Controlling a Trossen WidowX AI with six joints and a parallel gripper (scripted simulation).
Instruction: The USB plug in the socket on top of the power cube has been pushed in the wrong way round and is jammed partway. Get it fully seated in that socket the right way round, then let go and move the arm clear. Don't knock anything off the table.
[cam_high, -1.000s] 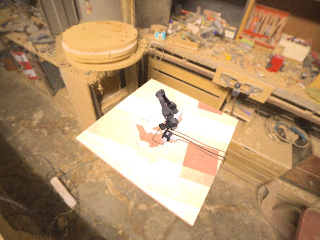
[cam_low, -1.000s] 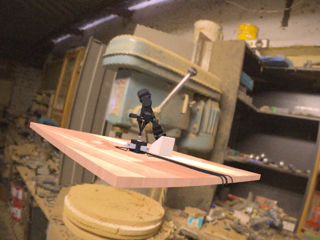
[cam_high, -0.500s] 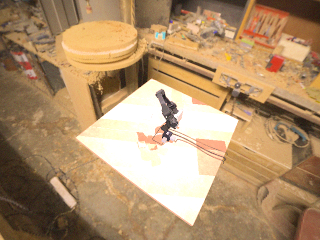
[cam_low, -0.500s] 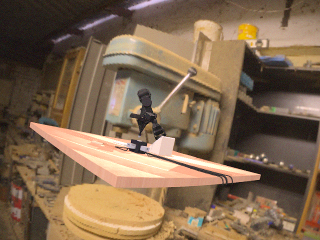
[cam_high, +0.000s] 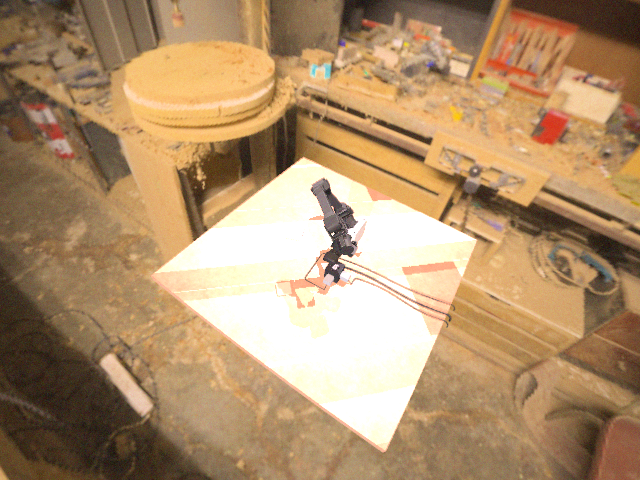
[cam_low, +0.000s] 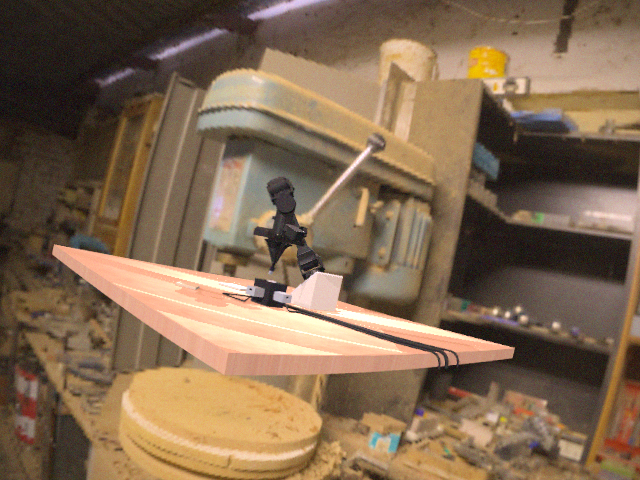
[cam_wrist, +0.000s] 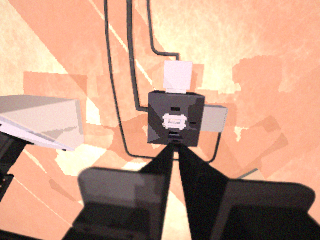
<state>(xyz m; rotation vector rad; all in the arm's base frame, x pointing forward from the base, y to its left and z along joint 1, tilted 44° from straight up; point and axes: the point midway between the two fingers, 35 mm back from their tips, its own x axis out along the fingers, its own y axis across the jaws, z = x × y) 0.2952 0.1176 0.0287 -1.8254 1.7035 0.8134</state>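
My gripper tip is now 20 mm above the dark USB plug. From my gripper tip the other things lie so: pale flat piece (210 mm ahead, 150 mm to the right, 130 mm below).
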